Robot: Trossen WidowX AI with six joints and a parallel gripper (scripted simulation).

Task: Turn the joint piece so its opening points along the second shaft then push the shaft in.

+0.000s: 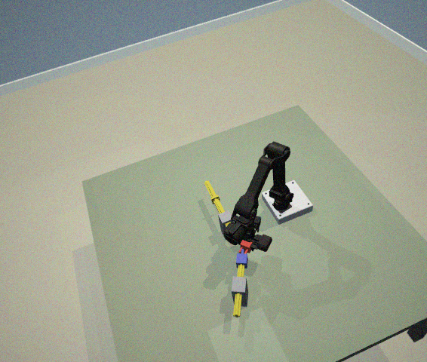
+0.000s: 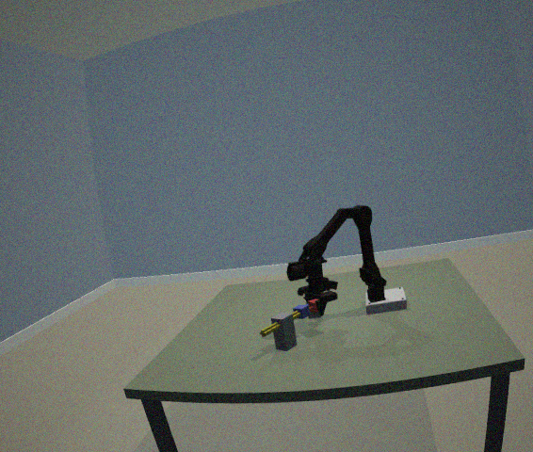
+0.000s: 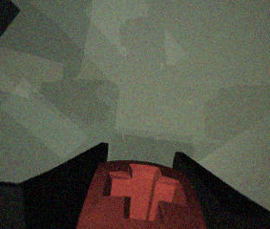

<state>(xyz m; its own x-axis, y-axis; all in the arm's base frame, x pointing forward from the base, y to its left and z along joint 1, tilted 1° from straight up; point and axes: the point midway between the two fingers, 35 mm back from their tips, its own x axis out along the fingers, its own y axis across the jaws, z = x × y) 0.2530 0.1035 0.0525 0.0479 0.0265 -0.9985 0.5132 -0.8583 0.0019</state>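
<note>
Right now the red joint piece is 1 cm ahead of my gripper tip, 1 cm to the left of it and 4 cm above it.
</note>
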